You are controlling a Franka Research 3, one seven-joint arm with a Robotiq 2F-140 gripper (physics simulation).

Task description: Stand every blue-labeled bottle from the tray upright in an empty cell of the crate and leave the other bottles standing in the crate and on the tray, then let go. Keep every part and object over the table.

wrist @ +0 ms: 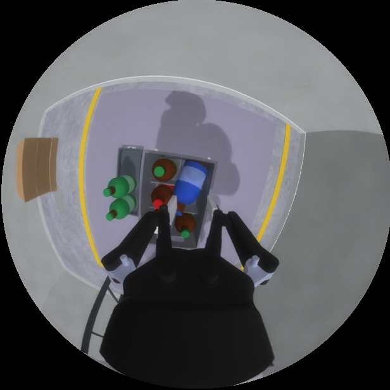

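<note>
The grey crate [212,181] stands near the middle of the wrist view. A blue-labeled bottle [190,183] lies tilted in its right part, its neck and blue cap towards the gripper. Brown bottles with a green cap [164,170], a red cap [161,196] and another green cap [185,223] stand in crate cells. A white cap [157,230] shows partly behind the left finger. The dark tray [130,161] beside the crate bears two green bottles [122,186] [122,207]. My gripper [191,201] is partly open and empty, its fingertips on either side of the blue-labeled bottle's lower end in view.
A cardboard box [38,168] is at the table's left edge. Yellow lines [83,165] [282,165] run along both sides of the table [255,145]. The crate's walls and dividers surround the bottles closely, and the tray is just left of the crate.
</note>
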